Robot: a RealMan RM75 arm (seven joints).
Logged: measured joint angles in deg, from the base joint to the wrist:
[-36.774, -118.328, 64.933, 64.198, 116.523, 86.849, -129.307]
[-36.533, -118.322, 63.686, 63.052, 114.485, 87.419, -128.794]
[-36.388, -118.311, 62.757, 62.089, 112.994, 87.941, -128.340]
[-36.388, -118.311, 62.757, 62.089, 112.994, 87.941, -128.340]
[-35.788, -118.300, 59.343, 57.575, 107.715, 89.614, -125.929]
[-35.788, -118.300, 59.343, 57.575, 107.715, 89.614, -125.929]
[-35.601, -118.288, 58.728, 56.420, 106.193, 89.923, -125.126]
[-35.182, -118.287, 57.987, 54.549, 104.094, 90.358, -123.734]
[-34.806, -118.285, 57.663, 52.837, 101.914, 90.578, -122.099]
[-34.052, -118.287, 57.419, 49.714, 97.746, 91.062, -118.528]
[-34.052, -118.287, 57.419, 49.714, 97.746, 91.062, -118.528]
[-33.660, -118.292, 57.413, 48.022, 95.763, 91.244, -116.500]
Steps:
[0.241, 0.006, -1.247, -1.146, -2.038, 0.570, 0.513]
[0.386, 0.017, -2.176, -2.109, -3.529, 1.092, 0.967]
[0.386, 0.017, -2.176, -2.109, -3.529, 1.092, 0.967]
[0.986, 0.028, -5.590, -6.623, -8.808, 2.765, 3.378]
[0.986, 0.028, -5.590, -6.623, -8.808, 2.765, 3.378]
[1.173, 0.040, -6.205, -7.778, -10.330, 3.074, 4.181]
[1.592, 0.041, -6.946, -9.649, -12.429, 3.509, 5.573]
[1.968, 0.043, -7.270, -11.361, -14.609, 3.729, 7.208]
[2.722, 0.041, -7.514, -14.484, -18.777, 4.213, 10.779]
[2.722, 0.041, -7.514, -14.484, -18.777, 4.213, 10.779]
[3.114, 0.036, -7.520, -16.176, -20.760, 4.395, 12.807]

